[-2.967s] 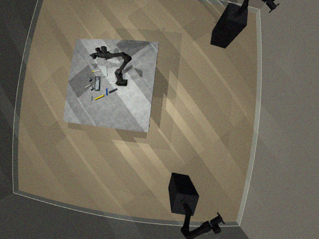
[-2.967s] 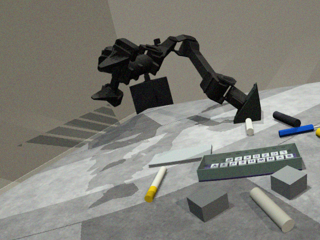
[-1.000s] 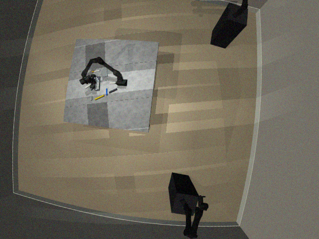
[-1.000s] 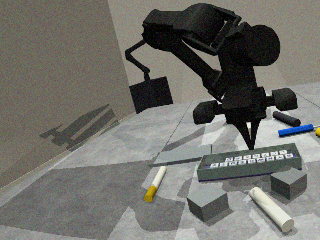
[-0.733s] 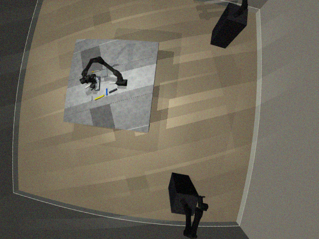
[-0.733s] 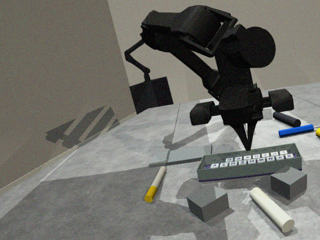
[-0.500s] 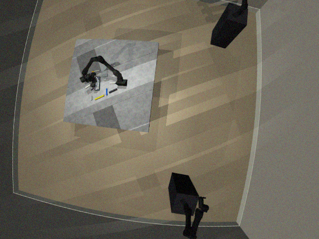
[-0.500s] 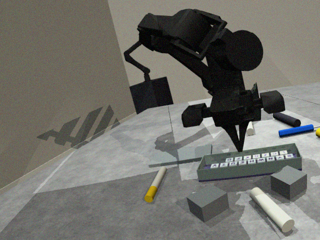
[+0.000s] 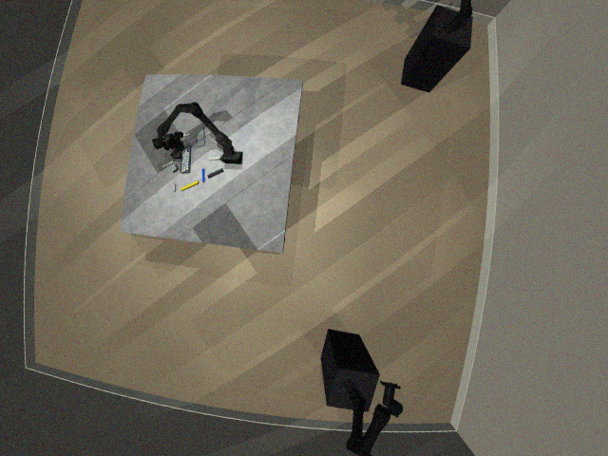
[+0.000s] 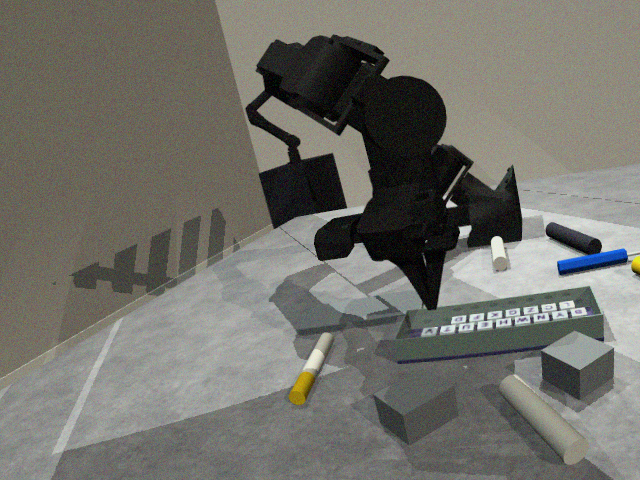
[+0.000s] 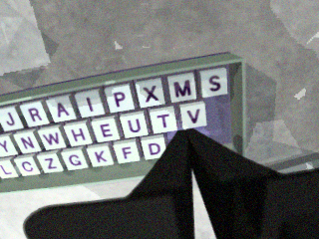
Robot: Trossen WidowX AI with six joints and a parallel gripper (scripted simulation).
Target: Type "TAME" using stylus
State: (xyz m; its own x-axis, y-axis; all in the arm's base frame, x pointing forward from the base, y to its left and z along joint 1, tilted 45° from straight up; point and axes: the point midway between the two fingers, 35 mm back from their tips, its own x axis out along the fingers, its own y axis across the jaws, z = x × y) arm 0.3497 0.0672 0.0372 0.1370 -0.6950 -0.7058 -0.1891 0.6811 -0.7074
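My gripper tip is 10 mm past the green keyboard tray, 60 mm to the right of it and 30 mm above it. From my gripper tip the other things lie so: flat grey plate: 70 mm behind, 130 mm to the right, 40 mm below; then yellow-tipped marker: 80 mm ahead, 110 mm to the right, 30 mm below; then blue stylus: 190 mm behind, 190 mm to the left, 30 mm below.
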